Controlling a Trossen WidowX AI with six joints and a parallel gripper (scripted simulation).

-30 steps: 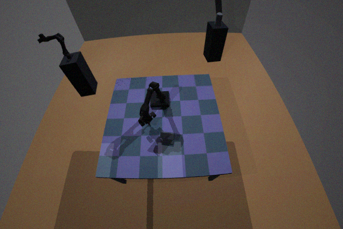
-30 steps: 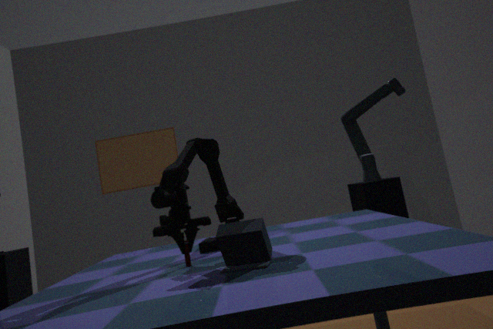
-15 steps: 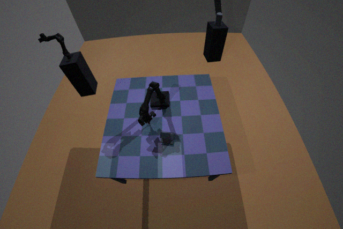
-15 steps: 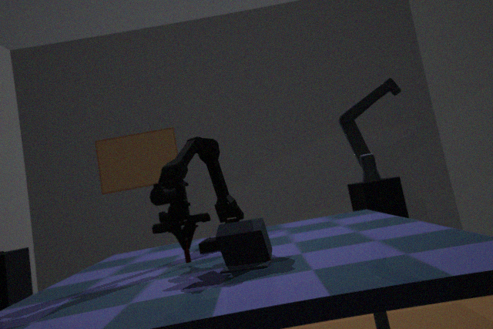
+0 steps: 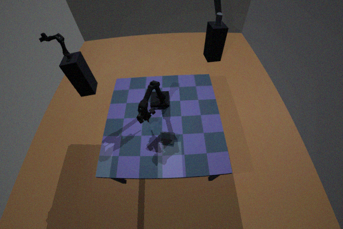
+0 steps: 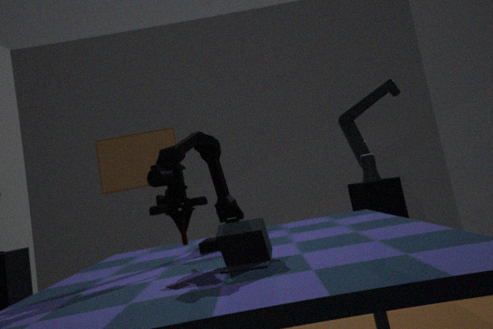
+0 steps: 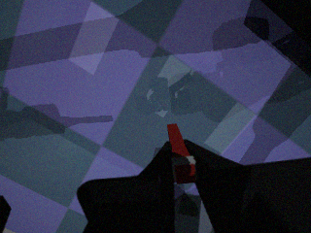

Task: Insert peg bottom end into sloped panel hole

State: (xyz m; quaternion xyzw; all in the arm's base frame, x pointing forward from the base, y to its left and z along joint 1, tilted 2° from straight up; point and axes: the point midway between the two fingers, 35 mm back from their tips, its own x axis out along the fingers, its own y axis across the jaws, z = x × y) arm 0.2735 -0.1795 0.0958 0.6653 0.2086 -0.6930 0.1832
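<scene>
My gripper tip is 19 cm short of the sloped panel block, 17 cm to the right of it and 5 cm above it. The rest, counted from my gripper tip: red peg: 2 cm above.
</scene>
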